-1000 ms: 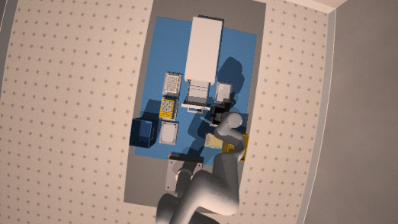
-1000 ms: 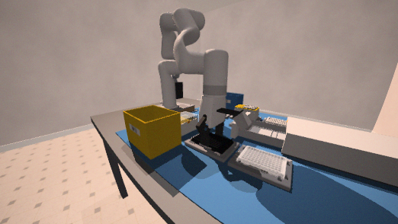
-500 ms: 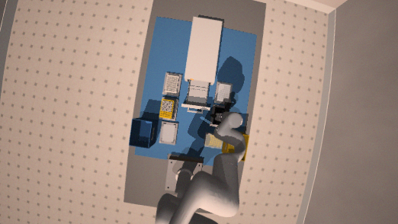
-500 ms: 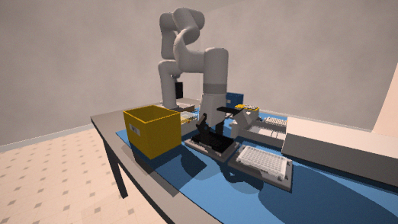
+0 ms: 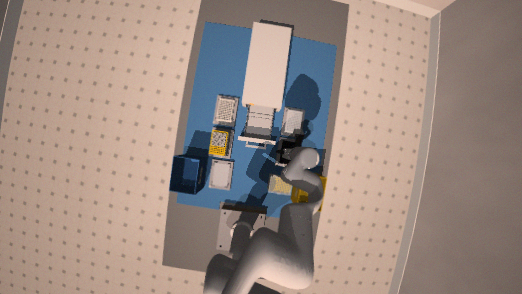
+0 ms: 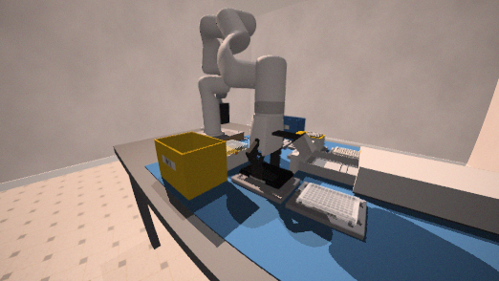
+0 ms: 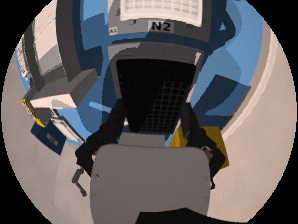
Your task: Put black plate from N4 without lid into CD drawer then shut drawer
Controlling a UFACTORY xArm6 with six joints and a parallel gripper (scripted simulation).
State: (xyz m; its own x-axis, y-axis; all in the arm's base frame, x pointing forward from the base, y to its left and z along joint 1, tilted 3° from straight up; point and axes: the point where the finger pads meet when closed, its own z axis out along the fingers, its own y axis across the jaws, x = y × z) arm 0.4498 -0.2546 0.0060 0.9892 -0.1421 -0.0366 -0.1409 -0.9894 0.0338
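The drawer lies 18 cm ahead of my hand, 16 cm to the left of it and 2 cm below it. Also, from my hand: cooler CD (31 cm ahead, 15 cm to the left, 1 cm below); black plate (1 cm below); yellow bin (20 cm behind, 10 cm to the right, 1 cm below).
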